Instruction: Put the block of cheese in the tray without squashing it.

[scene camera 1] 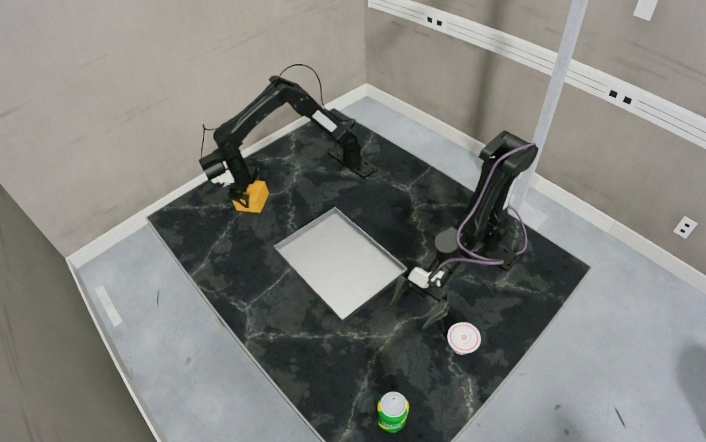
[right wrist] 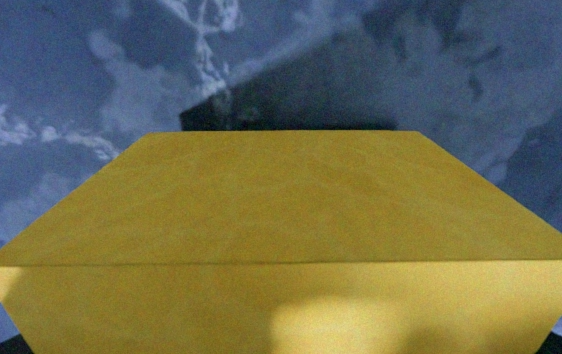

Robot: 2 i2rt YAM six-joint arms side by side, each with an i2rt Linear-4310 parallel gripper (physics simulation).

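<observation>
The orange-yellow block of cheese (scene camera 1: 258, 197) (right wrist: 280, 200) is at the upper left in scene camera 1 and fills the lower half of the right wrist view. My right gripper (scene camera 1: 249, 195) (right wrist: 284, 278) is shut on it, with its fingers set wide on opposite sides. The block is at or barely above the table; the exact gap is hard to tell. The far finger is mostly hidden behind the block in scene camera 1. The shallow grey tray (scene camera 1: 338, 265) is empty at the middle. My left gripper (scene camera 1: 411, 313) is open and empty, low beside the tray's right corner.
A white and pink round-topped container (scene camera 1: 463, 338) stands to the lower right of the left gripper. A green and yellow can (scene camera 1: 393, 412) stands near the bottom corner of the dark marble table (scene camera 1: 323, 359). A wall stands behind the right arm.
</observation>
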